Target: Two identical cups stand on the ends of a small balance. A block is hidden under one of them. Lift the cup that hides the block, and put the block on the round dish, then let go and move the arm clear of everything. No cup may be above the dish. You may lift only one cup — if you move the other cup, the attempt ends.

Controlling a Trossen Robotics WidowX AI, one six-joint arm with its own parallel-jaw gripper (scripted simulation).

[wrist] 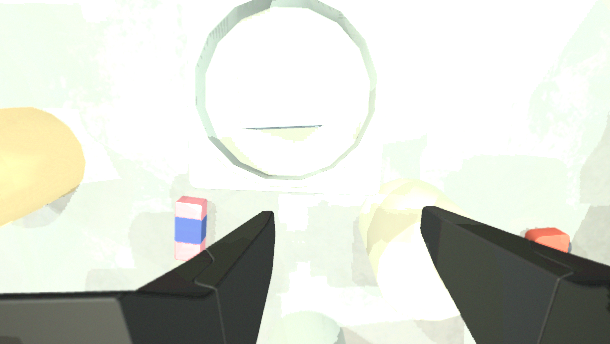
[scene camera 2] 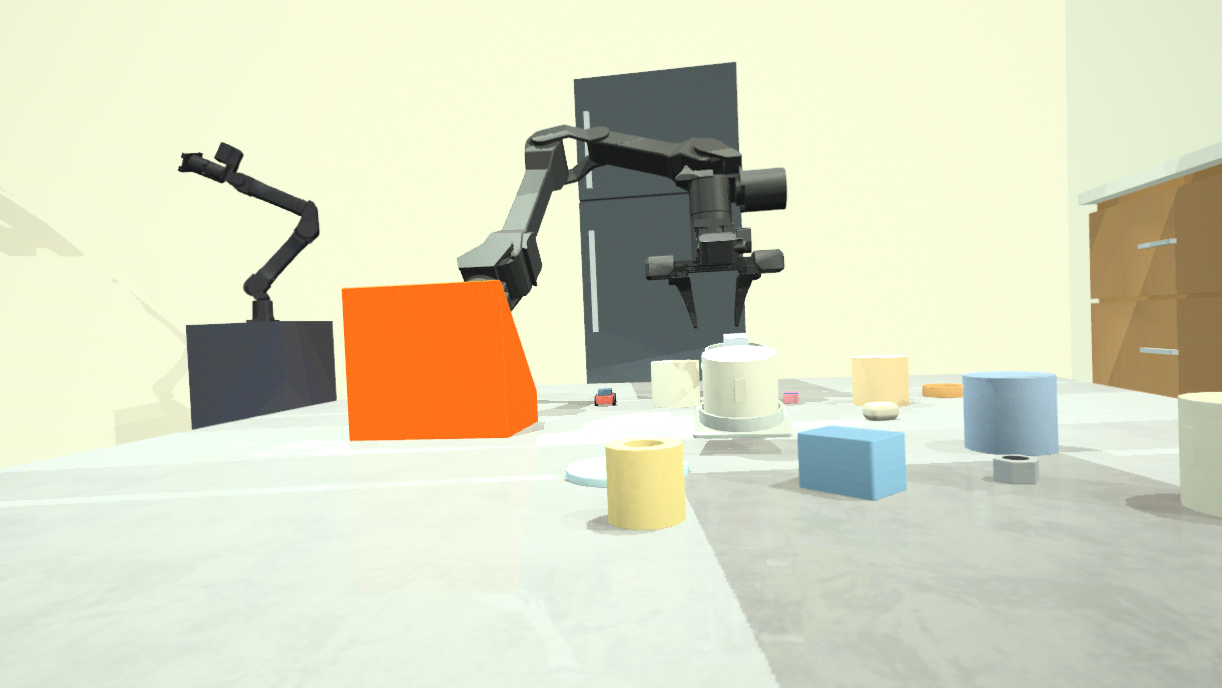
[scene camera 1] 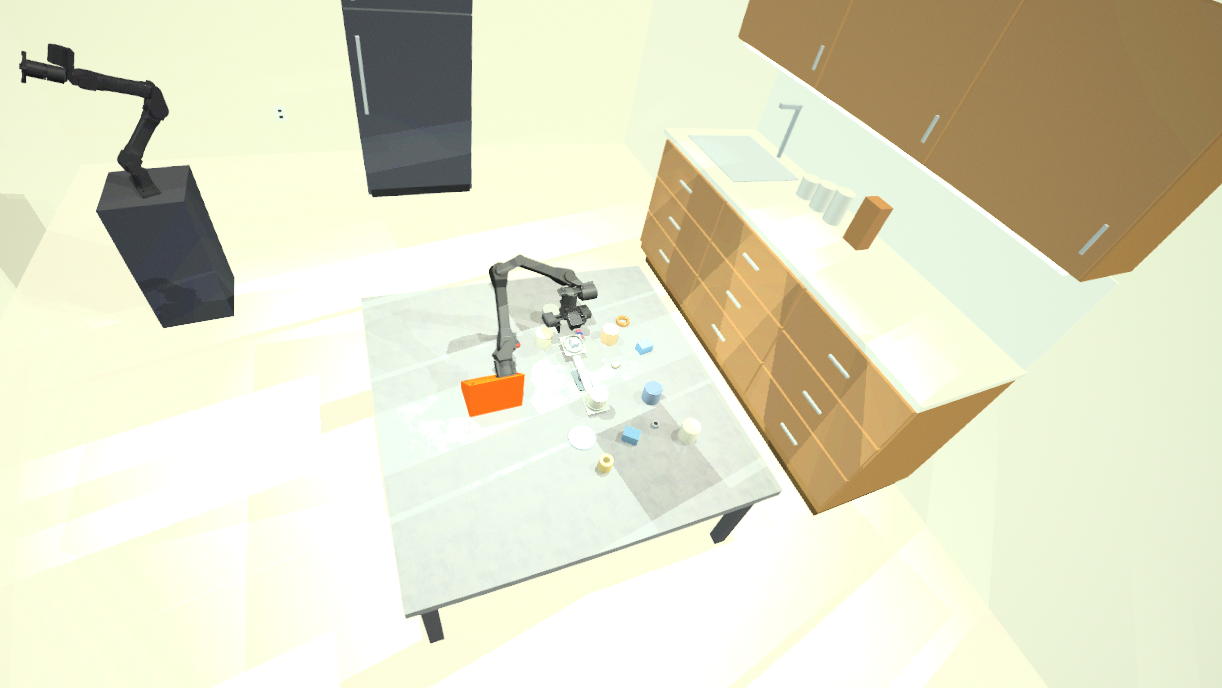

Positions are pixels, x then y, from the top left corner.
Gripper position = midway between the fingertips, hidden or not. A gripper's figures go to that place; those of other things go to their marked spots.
Labels:
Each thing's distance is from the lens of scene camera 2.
my gripper (scene camera 2: 716, 327): 99 cm
cream cup (scene camera 2: 738, 381): 66 cm

